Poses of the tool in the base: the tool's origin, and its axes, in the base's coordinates. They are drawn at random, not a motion.
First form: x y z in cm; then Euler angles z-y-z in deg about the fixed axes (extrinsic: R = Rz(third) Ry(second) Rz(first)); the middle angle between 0 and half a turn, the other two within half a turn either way.
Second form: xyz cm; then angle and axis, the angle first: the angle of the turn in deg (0 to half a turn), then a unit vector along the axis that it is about. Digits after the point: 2 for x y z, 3 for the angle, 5 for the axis.
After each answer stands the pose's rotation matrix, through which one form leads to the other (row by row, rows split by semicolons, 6 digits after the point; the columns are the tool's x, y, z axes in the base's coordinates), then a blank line. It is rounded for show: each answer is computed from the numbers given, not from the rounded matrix.
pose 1, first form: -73.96, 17.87, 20.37, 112.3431, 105.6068, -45.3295
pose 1, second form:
-73.96, 17.87, 20.37, 119.458, 0.90487, 0.17857, 0.38642
0.729672 -0.095411 0.677108; 0.577515 -0.444220 -0.684941; 0.366136 0.890823 -0.269034

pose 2, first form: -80.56, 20.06, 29.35, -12.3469, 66.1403, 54.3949
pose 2, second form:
-80.56, 20.06, 29.35, 77.072, -0.48177, 0.73145, 0.48257
0.403905 -0.743887 0.532440; 0.196780 0.639053 0.743565; -0.893386 -0.195556 0.404498

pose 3, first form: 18.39, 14.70, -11.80, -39.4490, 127.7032, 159.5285
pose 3, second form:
18.39, 14.70, -11.80, 154.572, -0.90763, -0.15170, 0.39140
0.664648 0.093979 -0.741223; 0.430099 -0.859329 0.276712; -0.610949 -0.502715 -0.611571

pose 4, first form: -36.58, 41.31, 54.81, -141.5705, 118.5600, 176.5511
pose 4, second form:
-36.58, 41.31, 54.81, 121.683, -0.35181, -0.91941, 0.17581
-0.336445 0.343739 -0.876726; 0.642956 0.764079 0.052838; 0.688050 -0.545919 -0.478079

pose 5, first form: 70.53, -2.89, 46.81, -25.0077, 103.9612, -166.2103
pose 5, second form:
70.53, -2.89, 46.81, 173.097, -0.74443, -0.26214, 0.61409
0.111581 0.315066 -0.942488; 0.462672 -0.855819 -0.231318; -0.879480 -0.410252 -0.241265

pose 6, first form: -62.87, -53.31, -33.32, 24.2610, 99.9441, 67.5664
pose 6, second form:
-62.87, -53.31, -33.32, 126.837, -0.31593, 0.79582, 0.51658
-0.439878 -0.815611 0.375879; 0.011281 0.413496 0.910436; -0.897987 0.404721 -0.172687

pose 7, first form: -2.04, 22.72, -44.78, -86.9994, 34.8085, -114.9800
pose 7, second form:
-2.04, 22.72, -44.78, 159.039, -0.07354, -0.29516, 0.95261
-0.923363 -0.298812 -0.241065; 0.382764 -0.765344 -0.517437; -0.029881 -0.570053 0.821065

